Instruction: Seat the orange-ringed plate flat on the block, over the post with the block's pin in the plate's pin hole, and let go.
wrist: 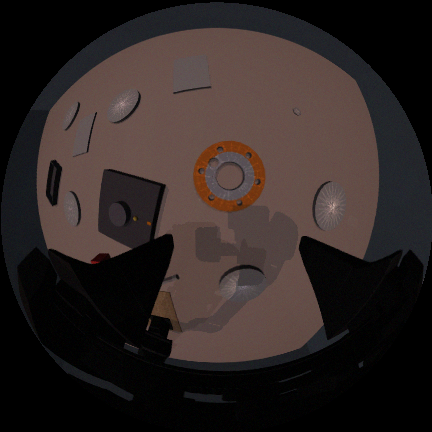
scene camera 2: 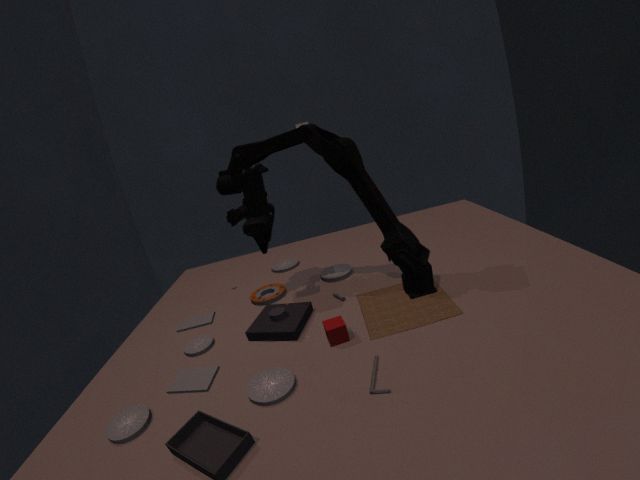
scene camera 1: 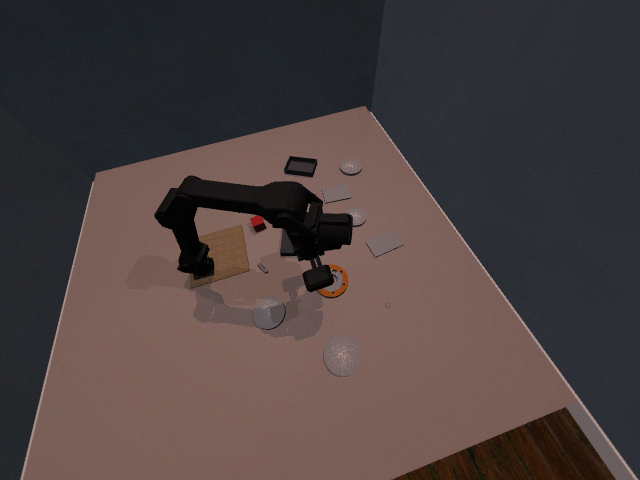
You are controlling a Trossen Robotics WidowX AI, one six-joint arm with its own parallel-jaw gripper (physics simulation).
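Pixels of known places: gripper, fingertip midpoint: (wrist: 239, 242) (scene camera 2: 266, 247) (scene camera 1: 315, 265); arm's base, link origin: (wrist: 160, 321) (scene camera 2: 420, 289) (scene camera 1: 203, 268).
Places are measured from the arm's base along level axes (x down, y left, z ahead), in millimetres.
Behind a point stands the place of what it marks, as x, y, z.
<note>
The orange-ringed plate (scene camera 1: 343, 282) @[-11, -189, 428] (scene camera 2: 281, 290) @[-9, -163, 351] (wrist: 250, 196) @[-10, -203, 364] lies flat on the table, beside the block and apart from it. Its large centre hole and a small hole in the grey inner ring (wrist: 229, 197) @[-10, -171, 361] face up. The dark block (scene camera 1: 287, 245) @[-21, -13, 290] (scene camera 2: 284, 329) @[-21, 68, 319] (wrist: 131, 194) @[-21, -18, 366] carries a round post (scene camera 2: 278, 311) @[-37, 10, 333] (wrist: 119, 213) @[-37, 0, 339]; a small brass-coloured pin (wrist: 135, 218) @[-26, -24, 328] and an orange mark (wrist: 149, 223) @[-22, -48, 320] show beside it. My gripper (scene camera 1: 317, 280) (scene camera 2: 264, 251) @[-142, -168, 353] (wrist: 239, 242) @[-142, -168, 353] is open and empty, pointing down high above the table. In scene camera 1 it hides part of the plate, and the arm hides much of the block.
A red cube (scene camera 1: 257, 223) @[-37, 96, 209] (scene camera 2: 336, 330) @[-32, 130, 206] (wrist: 101, 258) @[-25, 96, 231] stands near the block. A bamboo mat (scene camera 1: 232, 253) @[0, 28, 100] (scene camera 2: 408, 316) @[0, 96, 56] lies by the arm's base. Several pale discs, two flat tiles, a short rod (scene camera 1: 263, 268) @[-8, -65, 196] (scene camera 2: 338, 296) @[-7, -54, 193], an L-shaped rod (scene camera 2: 374, 374) @[-3, 246, 155] and a dark tray (scene camera 2: 233, 457) @[-14, 379, 374] also lie about.
</note>
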